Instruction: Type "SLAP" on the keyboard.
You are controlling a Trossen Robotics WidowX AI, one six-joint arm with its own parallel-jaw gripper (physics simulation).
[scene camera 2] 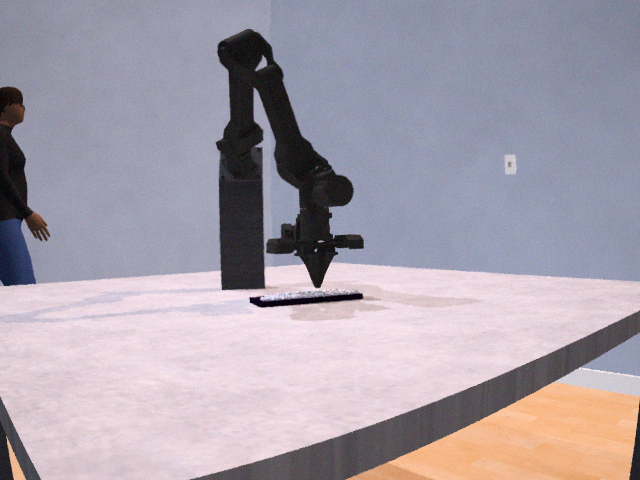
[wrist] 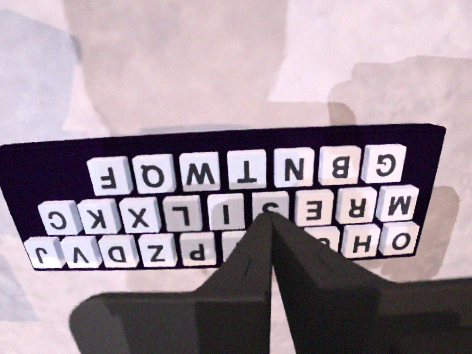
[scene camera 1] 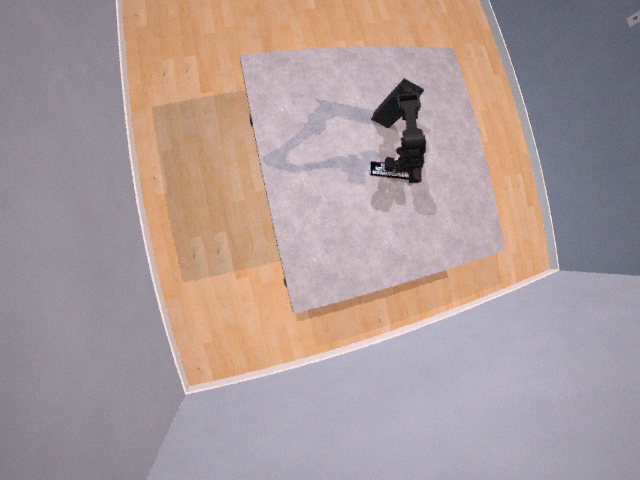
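Pixels of known places: gripper, between the fingertips: [scene camera 2: 317, 288] [wrist: 268, 222] [scene camera 1: 395, 170]; arm's base, origin of its link: [scene camera 2: 239, 163] [scene camera 1: 407, 93].
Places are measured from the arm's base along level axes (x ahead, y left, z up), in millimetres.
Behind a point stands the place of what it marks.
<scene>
The dark keyboard [scene camera 1: 375, 172] {x 240, y -176, z -278 mm} [scene camera 2: 310, 298] {x 289, y -113, z -285 mm} [wrist: 50, 155] {x 199, y -139, z -285 mm} lies flat on the table, its white letter keys upside down in the wrist view. The gripper [scene camera 2: 317, 285] {x 273, y -69, z -271 mm} [wrist: 270, 216] {x 273, y -69, z -271 mm} is shut and empty, pointing down. Its tips overlap the near part of the S key [wrist: 276, 200] {x 270, y -62, z -279 mm} in the wrist view; scene camera 2 shows them just above the key tops, and contact is not clear. The L key [wrist: 182, 212] {x 253, y -101, z -279 mm} is two keys left of S. The P key [wrist: 197, 249] {x 273, y -107, z -279 mm} is in the near row. The A key does not show; the fingers hide part of the near row.
The grey table [scene camera 1: 330, 248] {x 468, y -549, z -296 mm} [scene camera 2: 258, 372] {x 538, y -537, z -296 mm} carries the black arm [scene camera 1: 412, 139] {x 217, y -243, z 213 mm} [scene camera 2: 281, 113] {x 279, y -177, z 59 mm} on its dark pedestal [scene camera 1: 387, 111] {x 5, y -28, z -159 mm} [scene camera 2: 241, 232] {x 19, y -15, z -163 mm}. The I key [wrist: 226, 212] {x 263, y -84, z -279 mm} and E key [wrist: 313, 206] {x 282, y -49, z -279 mm} flank S. A person [scene camera 2: 11, 170] stands beyond the table at the left.
</scene>
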